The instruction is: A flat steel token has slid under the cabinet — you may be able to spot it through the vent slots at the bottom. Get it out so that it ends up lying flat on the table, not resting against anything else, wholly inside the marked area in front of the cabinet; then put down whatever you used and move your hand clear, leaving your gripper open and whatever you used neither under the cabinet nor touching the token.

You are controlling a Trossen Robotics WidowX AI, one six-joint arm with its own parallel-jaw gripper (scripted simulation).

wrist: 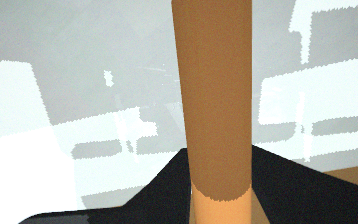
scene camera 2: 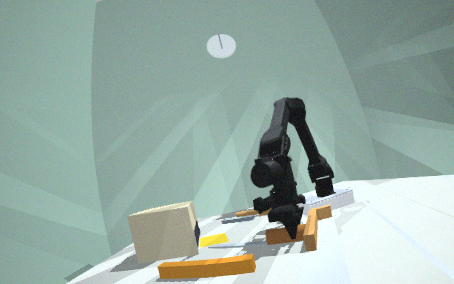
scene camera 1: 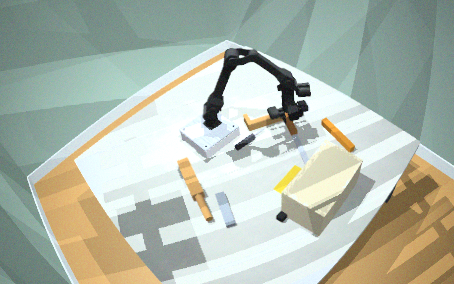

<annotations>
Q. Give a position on a cabinet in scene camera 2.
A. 172, 231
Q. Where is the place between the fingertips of my gripper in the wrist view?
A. At 214, 152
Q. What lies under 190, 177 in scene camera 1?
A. An orange paddle.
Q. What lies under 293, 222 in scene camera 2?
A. My gripper.
</annotations>
